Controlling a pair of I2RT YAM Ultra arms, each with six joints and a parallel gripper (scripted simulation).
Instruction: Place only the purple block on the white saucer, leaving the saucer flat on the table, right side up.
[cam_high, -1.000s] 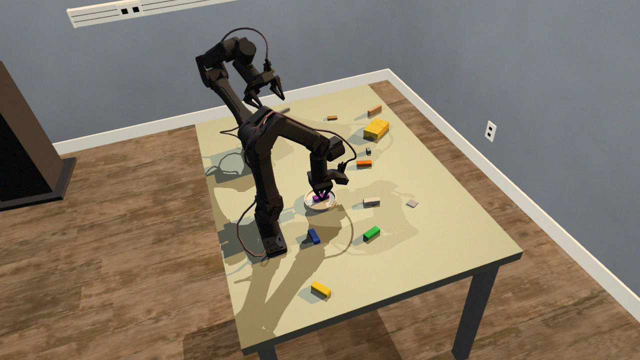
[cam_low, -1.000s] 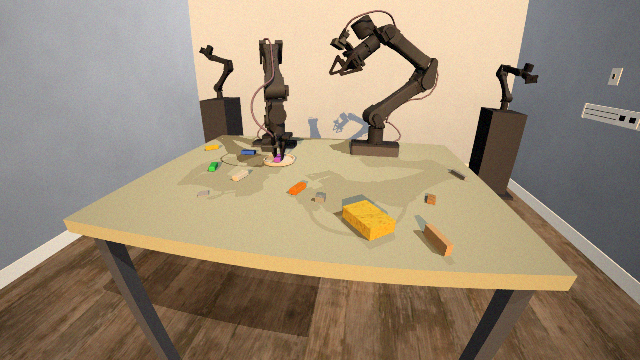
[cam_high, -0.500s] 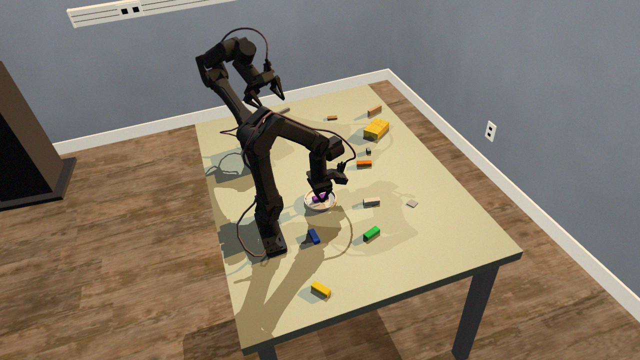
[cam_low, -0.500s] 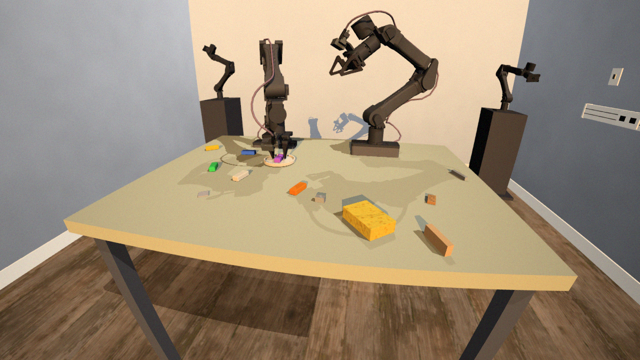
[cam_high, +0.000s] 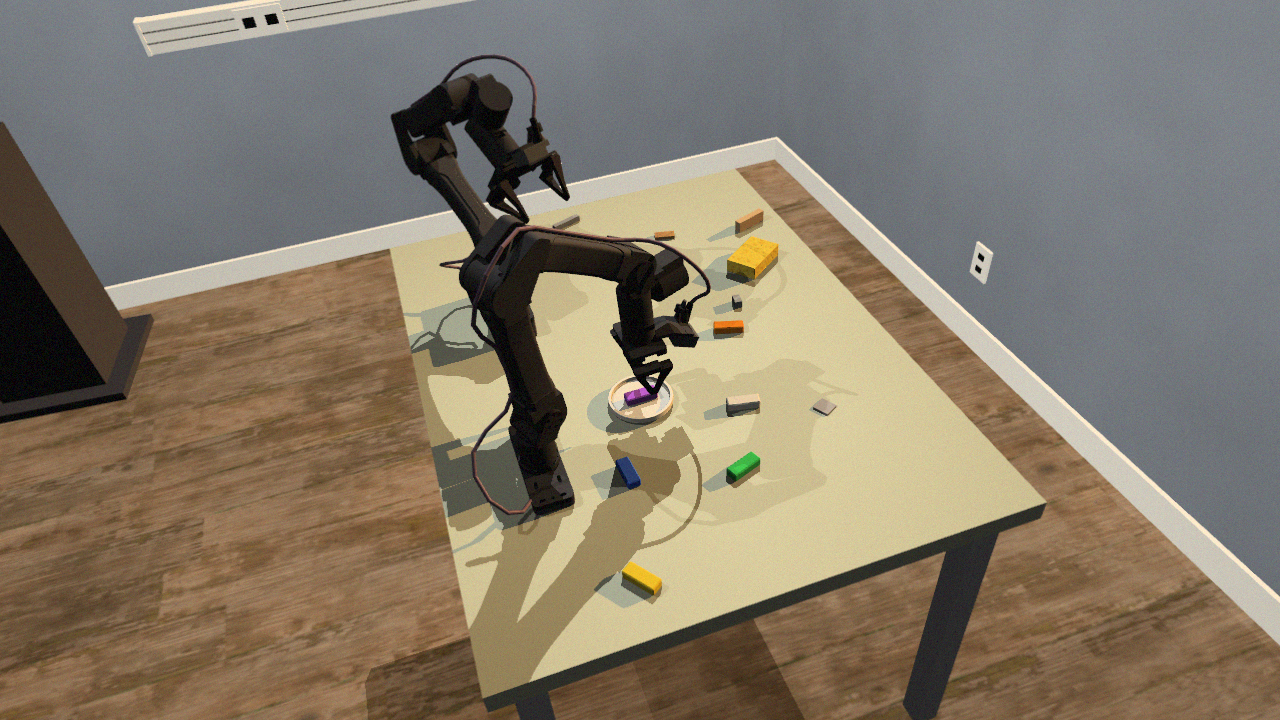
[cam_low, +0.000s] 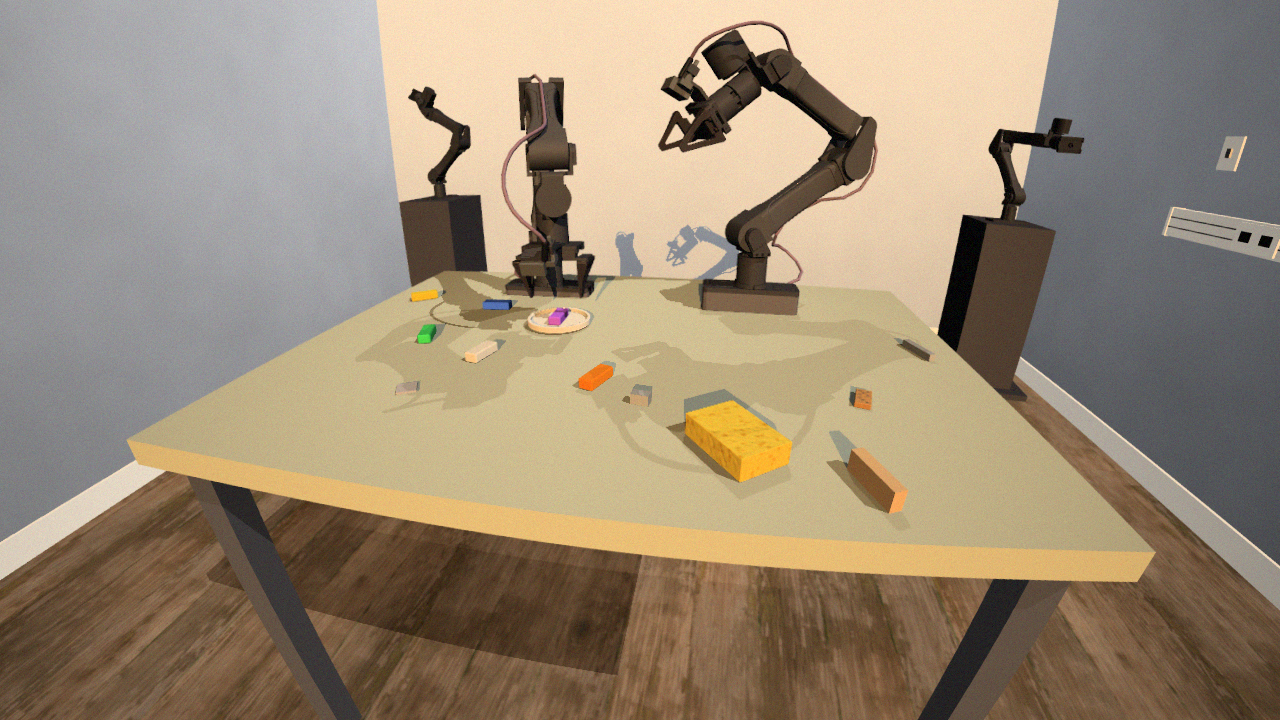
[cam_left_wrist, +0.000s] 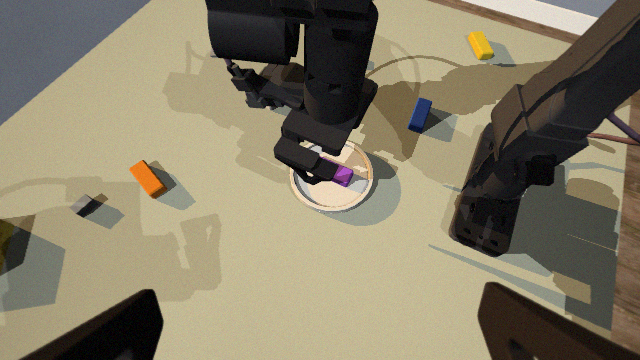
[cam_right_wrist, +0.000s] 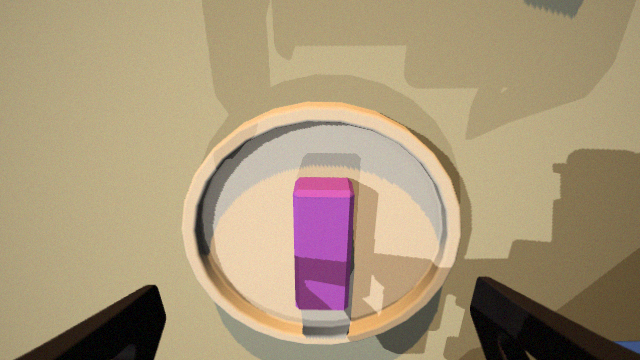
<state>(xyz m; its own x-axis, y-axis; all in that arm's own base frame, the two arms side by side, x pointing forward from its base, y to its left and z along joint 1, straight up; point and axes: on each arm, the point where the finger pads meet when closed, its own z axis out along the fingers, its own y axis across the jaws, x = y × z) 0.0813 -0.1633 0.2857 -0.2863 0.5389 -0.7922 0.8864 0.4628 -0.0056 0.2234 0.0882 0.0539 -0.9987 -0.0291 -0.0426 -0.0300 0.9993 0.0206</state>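
The purple block lies 50 mm below my right hand and 10 mm behind it. From my right hand the other things lie so: blue block 170 mm to the right, 70 mm behind, 60 mm below; then white saucer 60 mm below, 10 mm behind; then cream block 170 mm ahead, 70 mm to the right, 60 mm below.
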